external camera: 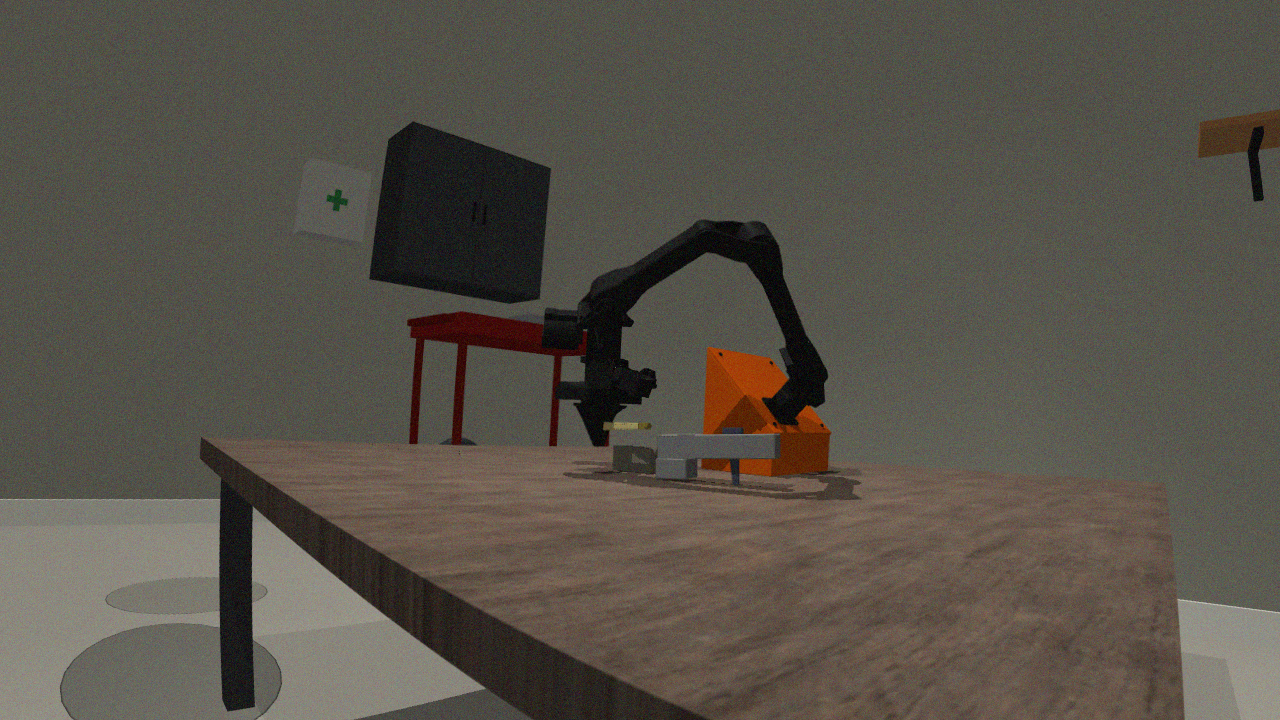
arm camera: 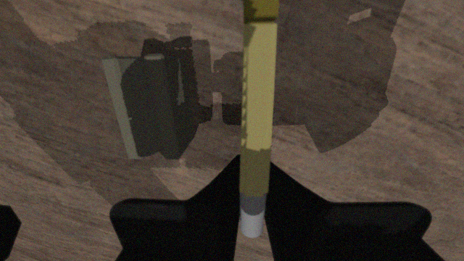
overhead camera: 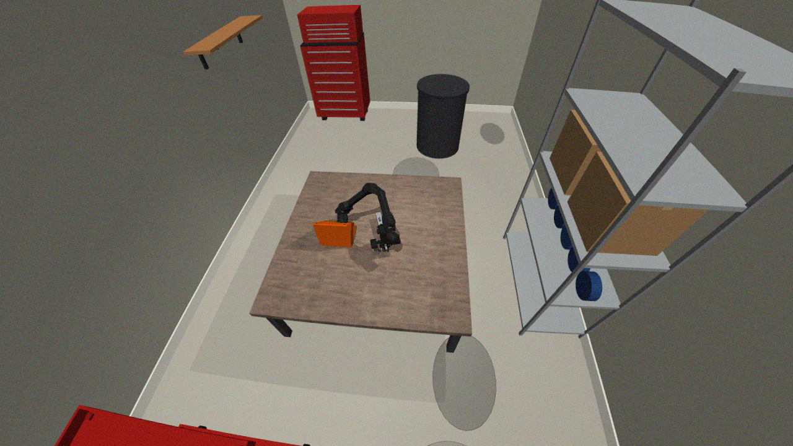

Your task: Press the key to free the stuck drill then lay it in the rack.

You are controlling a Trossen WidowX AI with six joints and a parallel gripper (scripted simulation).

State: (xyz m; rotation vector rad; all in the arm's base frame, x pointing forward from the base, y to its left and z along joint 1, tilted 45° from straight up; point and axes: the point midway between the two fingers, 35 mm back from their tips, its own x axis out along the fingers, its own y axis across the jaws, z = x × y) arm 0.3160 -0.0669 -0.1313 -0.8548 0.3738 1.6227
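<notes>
Now: the yellow drill 4 cm to the left of my gripper tip, 4 cm above it and 1 cm behind it. Round my gripper tip: grey block fixture 19 cm to the left, 6 cm behind, 1 cm above; dark T-shaped key 22 cm to the left, 7 cm behind, 1 cm above.
</notes>
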